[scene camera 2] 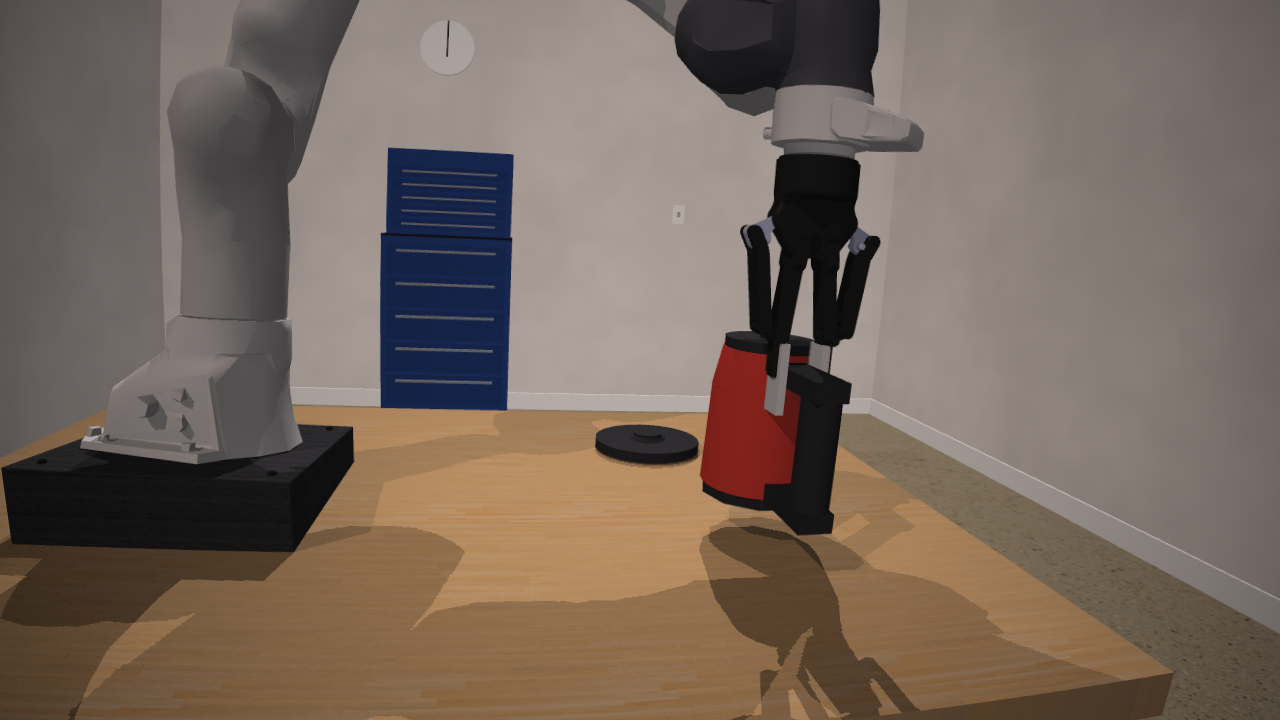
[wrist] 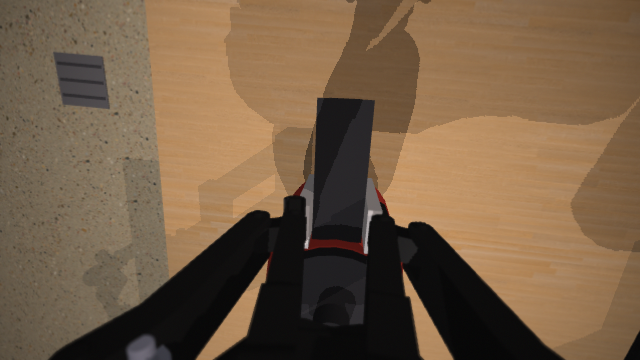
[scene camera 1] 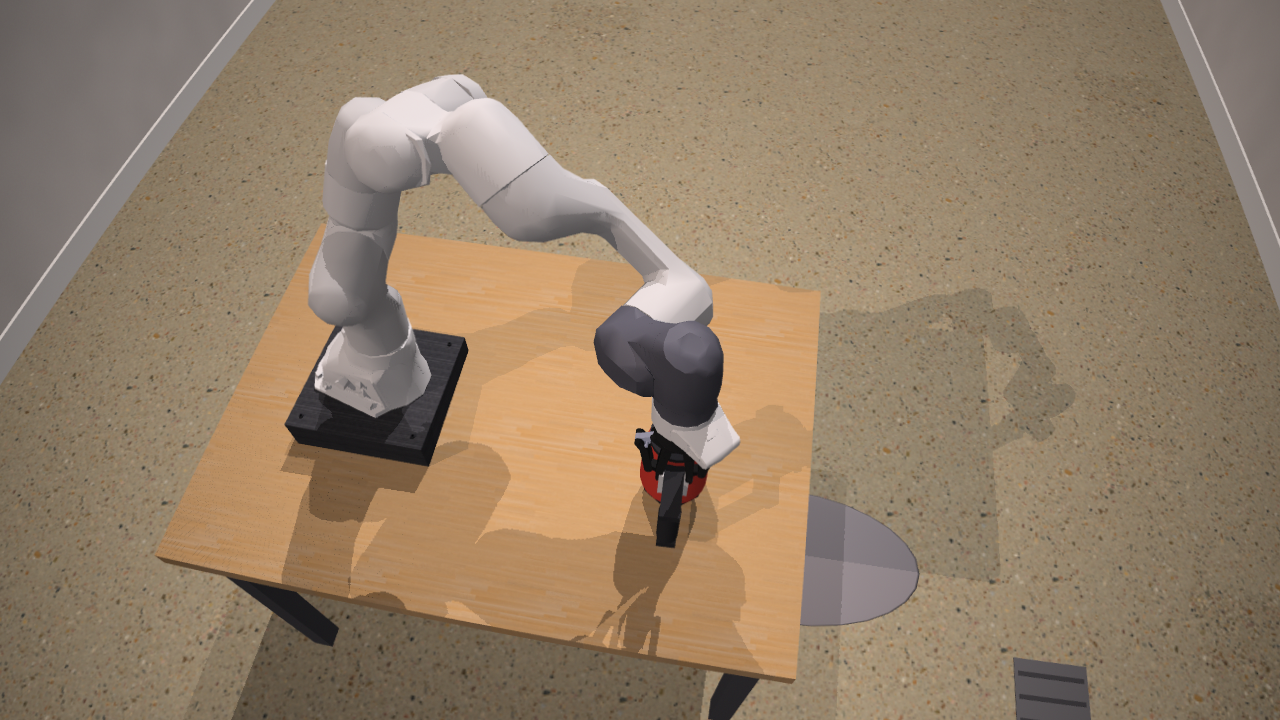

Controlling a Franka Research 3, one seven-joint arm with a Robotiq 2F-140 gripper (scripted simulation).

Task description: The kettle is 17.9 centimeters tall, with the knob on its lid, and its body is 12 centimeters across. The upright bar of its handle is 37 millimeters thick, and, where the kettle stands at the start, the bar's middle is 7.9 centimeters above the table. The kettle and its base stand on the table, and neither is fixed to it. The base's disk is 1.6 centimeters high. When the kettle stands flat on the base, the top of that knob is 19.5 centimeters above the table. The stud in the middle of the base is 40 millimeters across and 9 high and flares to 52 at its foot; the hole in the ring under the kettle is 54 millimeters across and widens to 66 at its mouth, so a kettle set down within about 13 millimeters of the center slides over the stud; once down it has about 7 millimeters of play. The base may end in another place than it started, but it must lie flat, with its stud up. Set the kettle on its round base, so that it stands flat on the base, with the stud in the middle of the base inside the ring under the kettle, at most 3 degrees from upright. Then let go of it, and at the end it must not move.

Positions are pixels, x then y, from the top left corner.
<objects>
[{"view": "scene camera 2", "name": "gripper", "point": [793,412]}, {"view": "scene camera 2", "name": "kettle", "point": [747,461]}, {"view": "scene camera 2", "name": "round base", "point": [650,444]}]
</objects>
